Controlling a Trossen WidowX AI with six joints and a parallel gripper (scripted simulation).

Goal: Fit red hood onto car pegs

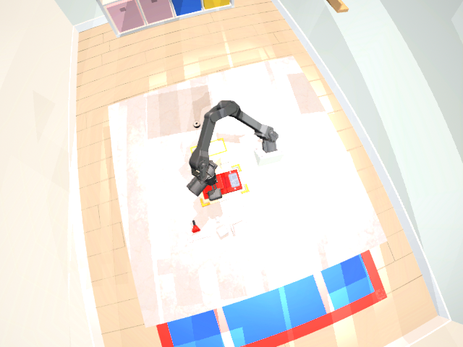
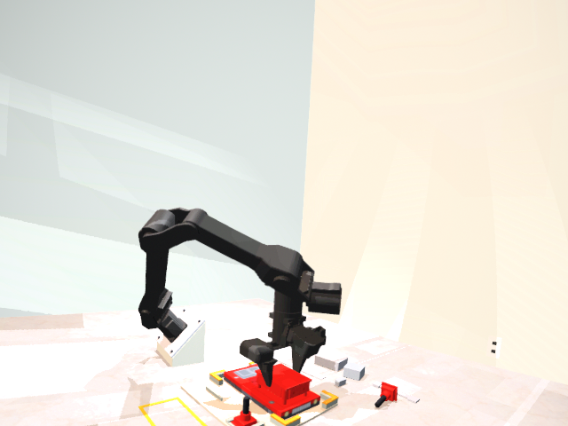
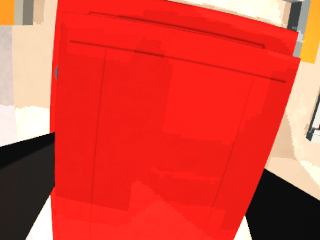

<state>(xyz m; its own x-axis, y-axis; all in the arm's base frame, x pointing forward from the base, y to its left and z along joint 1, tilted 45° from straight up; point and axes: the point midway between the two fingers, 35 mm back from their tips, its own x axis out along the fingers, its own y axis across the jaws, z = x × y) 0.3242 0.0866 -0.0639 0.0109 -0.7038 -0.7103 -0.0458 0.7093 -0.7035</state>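
Right now the red hood is 10 mm above my gripper tip. Also, from my gripper tip: white engine block: 20 mm below.
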